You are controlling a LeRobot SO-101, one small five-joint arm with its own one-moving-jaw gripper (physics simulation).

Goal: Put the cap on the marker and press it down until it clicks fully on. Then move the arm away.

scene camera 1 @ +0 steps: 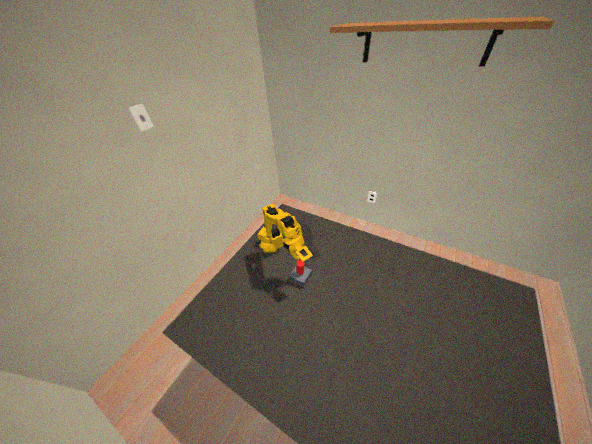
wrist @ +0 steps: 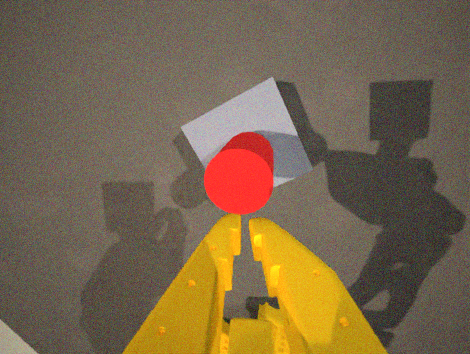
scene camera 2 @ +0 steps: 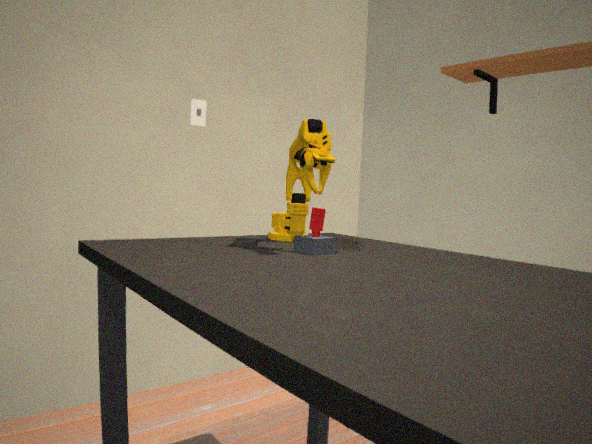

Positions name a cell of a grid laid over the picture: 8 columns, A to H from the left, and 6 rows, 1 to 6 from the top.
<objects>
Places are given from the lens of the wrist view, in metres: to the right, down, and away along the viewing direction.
red cap (wrist: E4): 0.00, 0.00, 0.10
grey block (wrist: E2): 0.02, -0.04, 0.15
The marked spots on the grey block and the red cap are 0.07 m apart.
</objects>
